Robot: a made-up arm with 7 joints.
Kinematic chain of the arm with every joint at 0, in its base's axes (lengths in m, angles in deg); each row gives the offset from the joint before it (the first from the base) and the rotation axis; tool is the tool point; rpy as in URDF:
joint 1: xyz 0 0 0.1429 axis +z
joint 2: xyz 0 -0.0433 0.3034 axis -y
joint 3: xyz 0 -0.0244 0.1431 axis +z
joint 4: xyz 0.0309 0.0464 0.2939 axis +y
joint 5: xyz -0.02 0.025 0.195 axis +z
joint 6: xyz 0 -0.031 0.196 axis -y
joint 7: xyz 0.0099 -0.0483 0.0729 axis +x
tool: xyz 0 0 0 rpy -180 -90 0
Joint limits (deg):
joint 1: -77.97..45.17
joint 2: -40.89..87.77
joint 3: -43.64..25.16
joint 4: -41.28..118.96
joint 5: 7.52..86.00
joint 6: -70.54..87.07
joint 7: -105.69..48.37
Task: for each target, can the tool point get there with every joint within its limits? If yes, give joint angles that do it. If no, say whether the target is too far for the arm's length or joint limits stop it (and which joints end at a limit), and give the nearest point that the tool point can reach.
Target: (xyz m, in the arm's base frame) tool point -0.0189 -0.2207 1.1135
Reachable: yes | joints 21.55 48.34 -19.78 69.55 22.47 -57.16 -51.15
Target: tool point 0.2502 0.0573 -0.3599
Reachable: no: joint limits stop it (at a limit: joint 2, joint 4, joint 5) | nearest point 0.4096 0.0938 0.2962 | short by 0.676 m
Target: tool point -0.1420 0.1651 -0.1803
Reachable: no: joint limits stop it (at a limit: joint 2, joint 4, joint 5, joint 6) | nearest point -0.4563 0.5305 0.1768 | short by 0.600 m
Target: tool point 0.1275 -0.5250 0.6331
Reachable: yes | joints -41.59 -12.06 -33.24 105.12 69.02 31.28 -38.57
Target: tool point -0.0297 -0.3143 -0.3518
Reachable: no: joint limits stop it (at a limit: joint 1, joint 2, joint 4, joint 5) | nearest point 0.0064 -0.4262 0.2959 | short by 0.658 m
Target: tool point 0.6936 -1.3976 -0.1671
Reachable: no: too far | nearest point 0.3101 -0.6249 0.4743 | short by 1.075 m
